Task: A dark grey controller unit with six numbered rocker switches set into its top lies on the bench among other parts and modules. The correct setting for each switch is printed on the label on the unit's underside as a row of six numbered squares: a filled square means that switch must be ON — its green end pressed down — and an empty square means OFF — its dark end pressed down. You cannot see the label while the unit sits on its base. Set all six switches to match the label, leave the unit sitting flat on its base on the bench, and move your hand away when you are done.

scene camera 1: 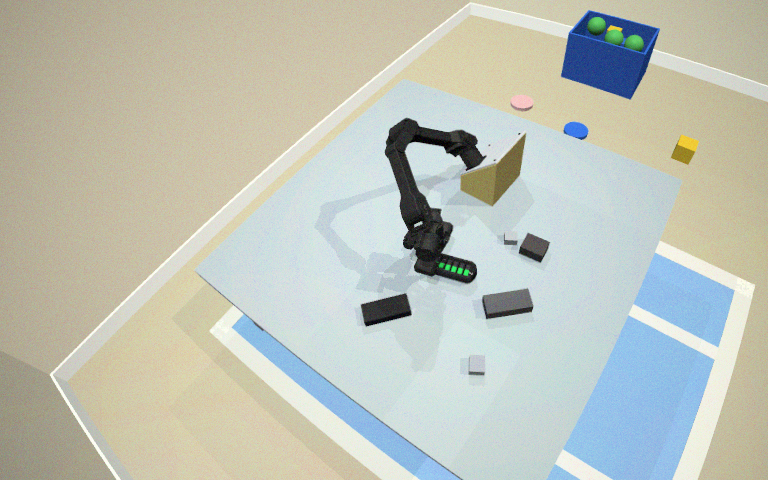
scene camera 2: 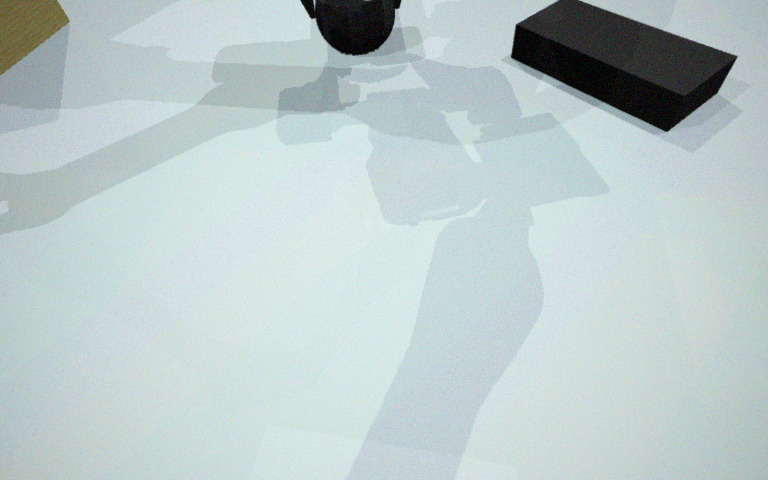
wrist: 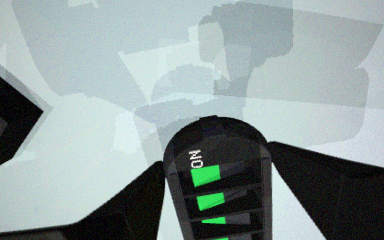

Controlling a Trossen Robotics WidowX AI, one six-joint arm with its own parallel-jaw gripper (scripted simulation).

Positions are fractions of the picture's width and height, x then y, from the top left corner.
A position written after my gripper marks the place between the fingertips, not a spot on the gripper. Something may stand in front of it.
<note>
I see my gripper (wrist: 0.56, 0.66) and a black block (scene camera 2: 0.86, 0.16).
The black block shows as well in scene camera 1 (scene camera 1: 0.51, 0.64).
</note>
